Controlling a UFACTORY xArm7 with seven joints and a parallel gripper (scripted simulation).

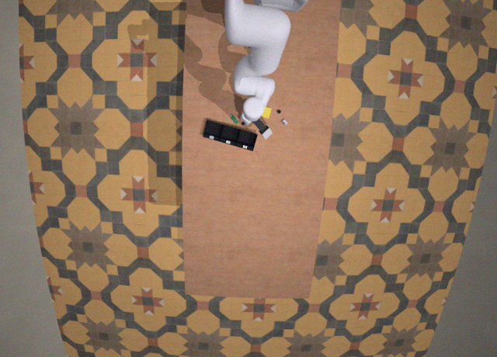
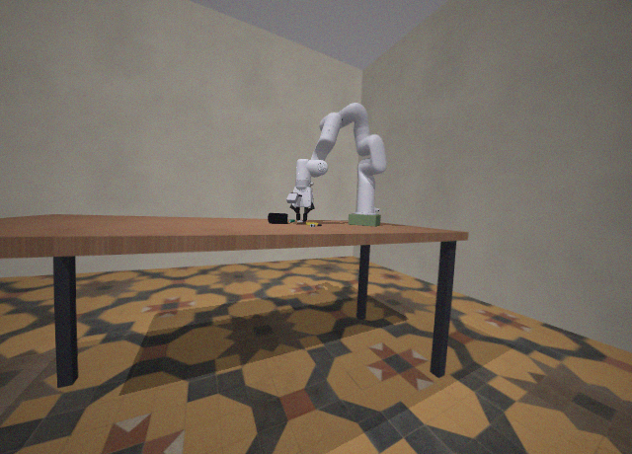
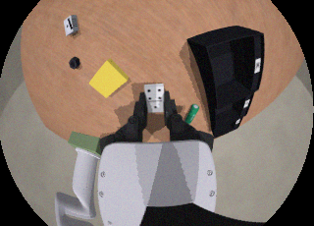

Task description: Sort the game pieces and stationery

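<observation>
Right now my hand is 2 cm past the yellow block, 7 cm to the right of it and 3 cm above it. Also, from my hand: white piece 2 cm below; green piece 2 cm ahead, 8 cm to the right, 2 cm below; black triple bin 10 cm ahead, 10 cm to the right, 1 cm below.
</observation>
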